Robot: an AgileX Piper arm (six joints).
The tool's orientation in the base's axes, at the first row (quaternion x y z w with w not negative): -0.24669, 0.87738, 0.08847, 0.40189
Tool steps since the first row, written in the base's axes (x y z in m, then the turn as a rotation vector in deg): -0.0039, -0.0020, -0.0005, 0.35, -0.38, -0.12; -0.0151, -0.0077, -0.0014, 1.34, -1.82, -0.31; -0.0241, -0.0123, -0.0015, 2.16, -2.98, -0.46; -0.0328, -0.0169, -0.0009, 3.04, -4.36, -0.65; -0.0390, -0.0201, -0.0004, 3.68, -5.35, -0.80; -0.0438, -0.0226, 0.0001, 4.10, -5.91, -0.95; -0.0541, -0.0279, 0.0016, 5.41, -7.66, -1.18; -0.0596, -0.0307, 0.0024, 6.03, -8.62, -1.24; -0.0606, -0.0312, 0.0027, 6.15, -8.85, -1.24; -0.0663, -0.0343, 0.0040, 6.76, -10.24, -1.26; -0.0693, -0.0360, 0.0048, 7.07, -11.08, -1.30; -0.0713, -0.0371, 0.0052, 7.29, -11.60, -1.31
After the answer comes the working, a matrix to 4 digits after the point.
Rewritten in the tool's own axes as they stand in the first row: 0.0033, 0.0003, -0.0030, 0.03, -0.50, 0.18; 0.0122, 0.0010, -0.0118, 0.15, -2.23, 0.45; 0.0190, 0.0016, -0.0193, 0.22, -3.64, 0.68; 0.0250, 0.0020, -0.0271, 0.38, -5.27, 0.90; 0.0292, 0.0023, -0.0326, 0.49, -6.44, 1.07; 0.0324, 0.0026, -0.0370, 0.57, -7.12, 1.25; 0.0389, 0.0031, -0.0467, 0.65, -9.28, 1.65; 0.0424, 0.0035, -0.0519, 0.70, -10.42, 1.76; 0.0429, 0.0035, -0.0529, 0.72, -10.68, 1.76; 0.0462, 0.0037, -0.0586, 0.89, -12.19, 1.69; 0.0479, 0.0037, -0.0617, 1.06, -13.07, 1.62; 0.0491, 0.0037, -0.0637, 1.13, -13.62, 1.59
The tool's axes in the first row as the columns of a matrix, in the base's axes (rounded; the answer above uses it unrounded):
-0.5553, -0.5040, 0.6616
-0.3618, 0.8626, 0.3535
-0.7489, -0.0430, -0.6613

